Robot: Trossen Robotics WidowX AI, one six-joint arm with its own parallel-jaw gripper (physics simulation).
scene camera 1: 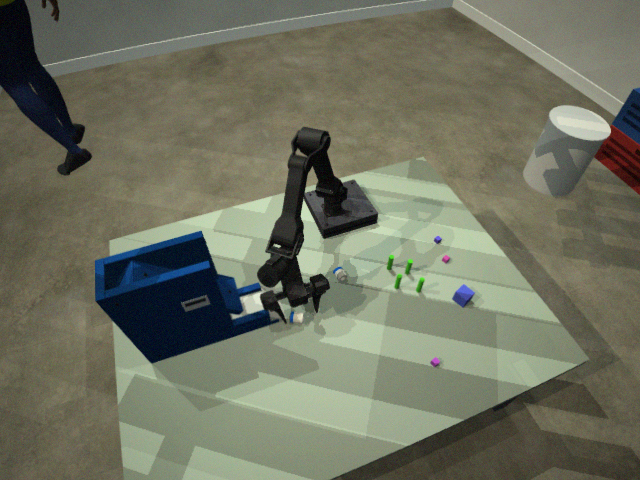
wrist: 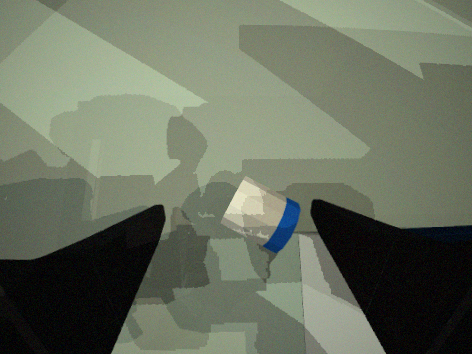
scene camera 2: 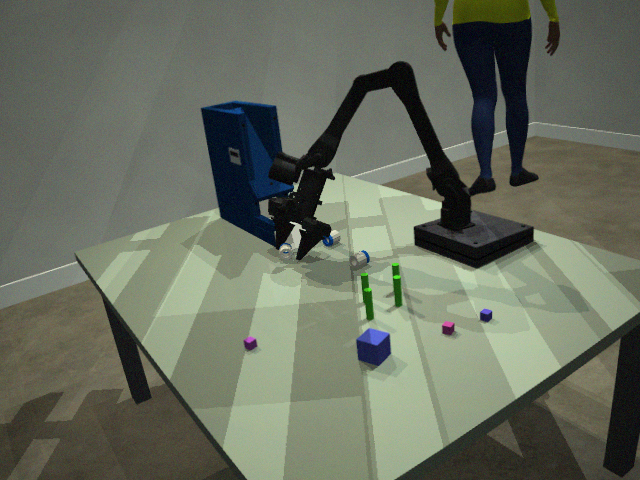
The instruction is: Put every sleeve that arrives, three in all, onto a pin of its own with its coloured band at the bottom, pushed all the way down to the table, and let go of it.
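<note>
My gripper [scene camera 1: 300, 316] [scene camera 2: 288, 253] [wrist: 238, 209] is open, its fingers spread on either side of a white sleeve [scene camera 1: 298, 317] [scene camera 2: 285, 251] [wrist: 254, 206] with a blue band. This sleeve lies on its side just off the chute's end, tilted in the wrist view with its band towards the right finger. A second sleeve [scene camera 1: 341, 275] [scene camera 2: 357, 259] lies on its side between the gripper and the pins. A third sleeve [scene camera 2: 335, 237] lies on its side behind the gripper in scene camera 2; the arm seems to hide it in scene camera 1. Several green pins [scene camera 1: 398, 282] [scene camera 2: 397, 291] stand upright and bare.
A blue dispenser [scene camera 1: 170, 315] [scene camera 2: 222, 175] with a pale chute stands beside the gripper. A large blue cube [scene camera 1: 463, 296] [scene camera 2: 373, 347] lies beyond the pins. Small cubes lie about: magenta [scene camera 1: 435, 362] [scene camera 2: 250, 343], pink [scene camera 1: 446, 258] [scene camera 2: 448, 328] and blue [scene camera 1: 437, 239] [scene camera 2: 485, 315].
</note>
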